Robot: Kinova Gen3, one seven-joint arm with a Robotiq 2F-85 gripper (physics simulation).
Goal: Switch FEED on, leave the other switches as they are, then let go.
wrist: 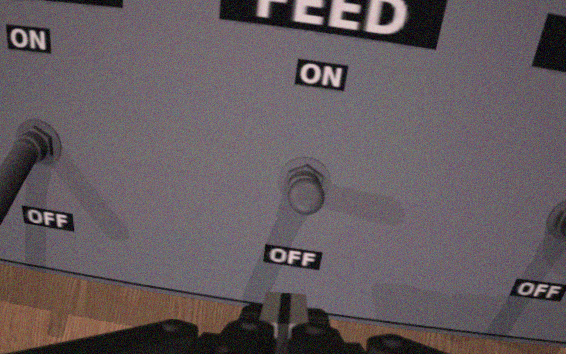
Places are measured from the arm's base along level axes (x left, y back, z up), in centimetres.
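Where they show: gripper, fingertip midpoint: (284, 321).
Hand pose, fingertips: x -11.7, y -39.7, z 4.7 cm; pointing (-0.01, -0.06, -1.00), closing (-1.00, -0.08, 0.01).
Things, the pixels of their top centre, and the offset from my fingertips. "pt": a spot on its surface instead. Level surfaces: height alone.
- FEED switch at a spot on its surface: (305, 195) pt dz +1.2, dx -0.1, dy -4.4 cm
- FEED plate at a spot on its surface: (332, 17) pt dz -0.4, dx -0.2, dy -11.0 cm
- OFF label at a spot on its surface: (292, 257) pt dz -5.6, dx -0.1, dy -1.6 cm
- neighbouring switch at a spot on its surface: (17, 172) pt dz -1.7, dx +11.5, dy -3.7 cm
- grey panel at a spot on its surface: (175, 115) pt dz -2.7, dx +5.6, dy -7.0 cm
- wooden surface at its surface level: dz -13.4 cm
The FEED switch (305, 195) is a grey toggle lever in the middle of the wrist view. Its round end points almost at the camera and shows slightly below its collar, on the OFF side. The FEED plate (332, 17) is cut off at the top, with an ON label (321, 75) above the lever and an OFF label (292, 257) below it. My gripper (284, 321) is shut and empty at the bottom of the view, below the OFF label and apart from the lever in the picture. Its distance from the panel is hard to tell.
A neighbouring switch (17, 172) stands at the left, its lever slanting down and left out of view. Another switch (560, 220) is partly cut off at the right edge, above its OFF label (539, 290). The grey panel (175, 115) ends at a lower edge above a wooden surface (110, 305).
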